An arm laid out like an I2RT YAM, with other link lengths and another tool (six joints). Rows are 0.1 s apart.
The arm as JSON. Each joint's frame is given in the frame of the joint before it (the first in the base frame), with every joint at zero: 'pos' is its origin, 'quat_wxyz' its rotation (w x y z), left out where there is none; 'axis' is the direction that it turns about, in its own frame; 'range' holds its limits. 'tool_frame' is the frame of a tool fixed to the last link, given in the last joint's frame.
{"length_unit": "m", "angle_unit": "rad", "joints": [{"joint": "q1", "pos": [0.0, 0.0, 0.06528], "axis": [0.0, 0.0, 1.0], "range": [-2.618, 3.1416]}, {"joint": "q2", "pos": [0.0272, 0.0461, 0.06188], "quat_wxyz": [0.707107, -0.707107, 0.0, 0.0], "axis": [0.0, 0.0, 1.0], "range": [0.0, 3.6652]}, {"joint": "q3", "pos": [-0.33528, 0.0, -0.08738], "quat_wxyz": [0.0, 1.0, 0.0, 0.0], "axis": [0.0, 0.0, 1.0], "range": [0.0, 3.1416]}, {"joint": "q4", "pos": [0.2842, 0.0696, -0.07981], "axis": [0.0, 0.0, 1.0], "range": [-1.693, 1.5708]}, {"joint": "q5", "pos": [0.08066, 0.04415, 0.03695], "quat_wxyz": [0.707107, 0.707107, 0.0, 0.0], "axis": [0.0, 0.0, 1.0], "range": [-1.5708, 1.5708]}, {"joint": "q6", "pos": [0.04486, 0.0, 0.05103], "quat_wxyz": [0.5, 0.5, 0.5, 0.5], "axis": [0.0, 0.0, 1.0], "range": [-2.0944, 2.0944]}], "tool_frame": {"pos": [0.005, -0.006, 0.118], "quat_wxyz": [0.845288, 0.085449, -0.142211, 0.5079]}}
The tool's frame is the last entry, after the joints.
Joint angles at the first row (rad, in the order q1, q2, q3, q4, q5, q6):
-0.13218 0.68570 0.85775 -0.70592 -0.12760 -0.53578
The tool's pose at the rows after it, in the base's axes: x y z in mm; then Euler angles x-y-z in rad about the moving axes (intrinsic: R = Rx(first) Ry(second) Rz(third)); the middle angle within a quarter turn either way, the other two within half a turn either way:
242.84 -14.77 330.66 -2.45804 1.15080 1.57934
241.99 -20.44 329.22 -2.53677 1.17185 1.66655
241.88 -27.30 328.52 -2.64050 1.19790 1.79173
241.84 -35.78 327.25 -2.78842 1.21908 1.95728
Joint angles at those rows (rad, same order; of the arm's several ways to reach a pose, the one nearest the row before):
-0.13219 0.67465 0.84668 -0.70743 -0.10511 -0.52663
-0.13214 0.67311 0.84403 -0.70860 -0.07073 -0.50524
-0.13222 0.67577 0.84400 -0.70821 -0.03074 -0.46752
-0.13213 0.68152 0.84403 -0.70821 0.01931 -0.43009

